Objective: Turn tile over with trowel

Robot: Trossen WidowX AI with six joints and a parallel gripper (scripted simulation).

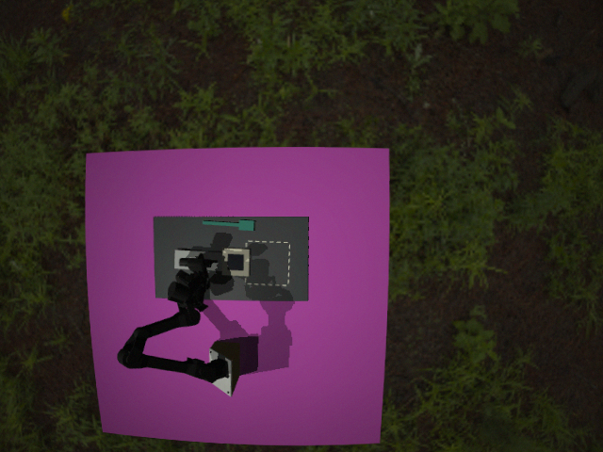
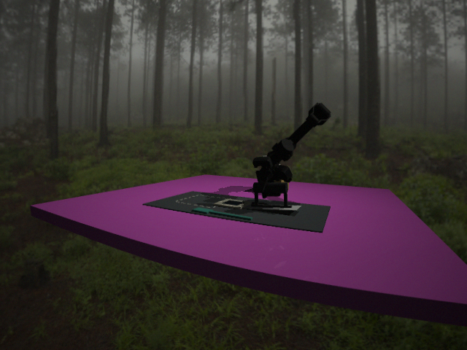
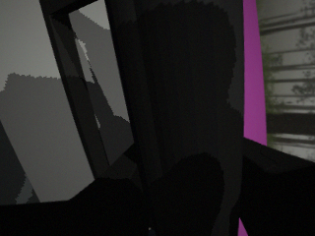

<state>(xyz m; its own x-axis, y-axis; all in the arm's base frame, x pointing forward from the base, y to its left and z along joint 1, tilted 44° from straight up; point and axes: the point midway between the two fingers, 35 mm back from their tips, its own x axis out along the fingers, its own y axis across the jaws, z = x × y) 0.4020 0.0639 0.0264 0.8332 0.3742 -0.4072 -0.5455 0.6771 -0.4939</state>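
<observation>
Now: the dark mat 9 cm to the right of my gripper tip, 7 cm below it and 2 cm behind it. Round my gripper tip: cream tile: 12 cm to the right, 5 cm below, 4 cm behind; then teal trowel: 13 cm to the right, 11 cm ahead, 5 cm below.
</observation>
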